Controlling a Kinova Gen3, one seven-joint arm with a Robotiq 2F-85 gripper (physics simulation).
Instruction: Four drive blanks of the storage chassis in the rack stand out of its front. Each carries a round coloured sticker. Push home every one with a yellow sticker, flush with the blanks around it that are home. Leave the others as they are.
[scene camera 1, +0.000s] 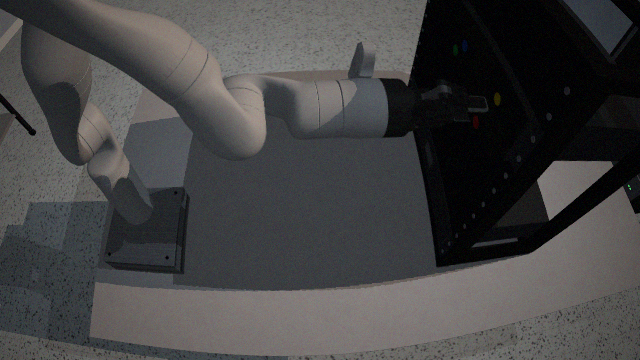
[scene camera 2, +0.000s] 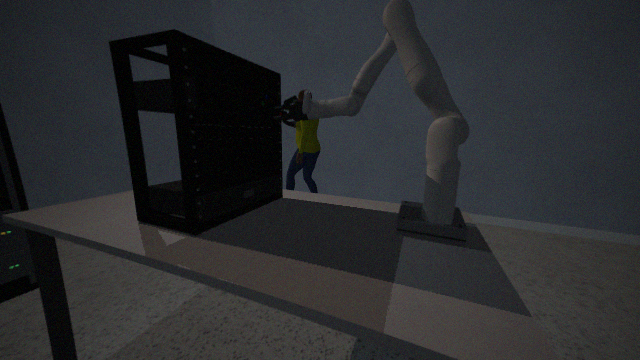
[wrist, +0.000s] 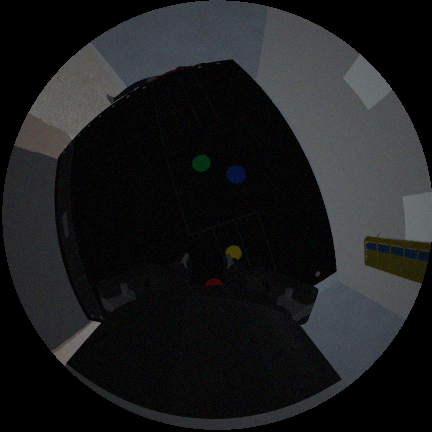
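Observation:
The storage chassis (wrist: 218, 200) in the black rack (scene camera 1: 541, 128) (scene camera 2: 186, 125) is very dark. A green sticker (scene camera 1: 455, 49) (scene camera 2: 263, 103) (wrist: 201, 163) and a blue sticker (scene camera 1: 464, 46) (scene camera 2: 266, 96) (wrist: 235, 174) sit close together. A yellow sticker (scene camera 1: 497, 99) (wrist: 233, 252) is partly behind one fingertip in the wrist view. A red sticker (scene camera 1: 475, 122) (wrist: 214, 283) shows between the fingers, partly hidden by the gripper body. My gripper (scene camera 1: 472, 112) (scene camera 2: 277, 114) (wrist: 207, 261) is at the front, shut on what looks like the red-stickered blank. How far each blank stands out is too dark to tell.
The rack stands on a table (scene camera 1: 300, 315) (scene camera 2: 320, 287); the arm's base (scene camera 1: 145, 235) (scene camera 2: 432, 230) is bolted opposite it. A person in a yellow top (scene camera 2: 307, 135) stands behind the gripper in the second scene view. A ledge shows low on the rack's front.

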